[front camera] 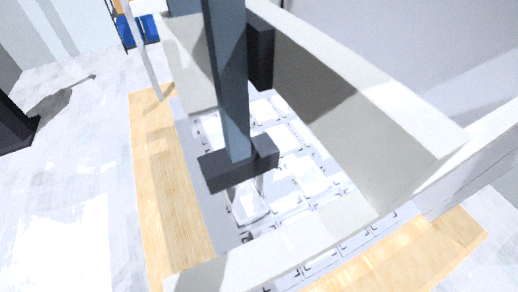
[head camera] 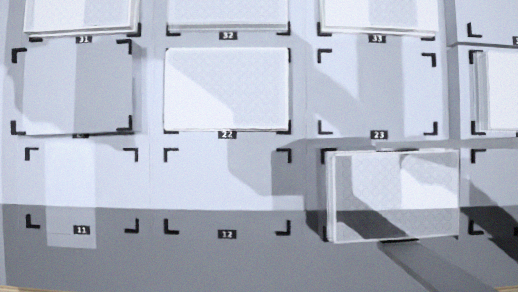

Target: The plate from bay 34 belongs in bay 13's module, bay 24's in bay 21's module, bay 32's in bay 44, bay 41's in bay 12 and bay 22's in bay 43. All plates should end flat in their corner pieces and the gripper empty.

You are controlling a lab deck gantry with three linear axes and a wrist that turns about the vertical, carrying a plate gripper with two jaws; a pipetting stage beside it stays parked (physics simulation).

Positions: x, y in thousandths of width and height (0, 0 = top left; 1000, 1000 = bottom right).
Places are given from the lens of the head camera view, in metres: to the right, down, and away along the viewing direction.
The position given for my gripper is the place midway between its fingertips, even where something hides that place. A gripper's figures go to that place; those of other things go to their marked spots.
my gripper (head camera: 762, 666): 0.13, 0.05, 0.20
bay 21's module (head camera: 171, 303): -0.17, -0.06, 0.22
bay 12 (head camera: 393, 642): -0.06, 0.04, 0.23
bay 23 (head camera: 686, 307): 0.10, -0.06, 0.24
bay 13's module (head camera: 619, 577): 0.06, 0.02, 0.22
The marked spots on the bay 13's module and the bay 23 are 0.10 m apart.
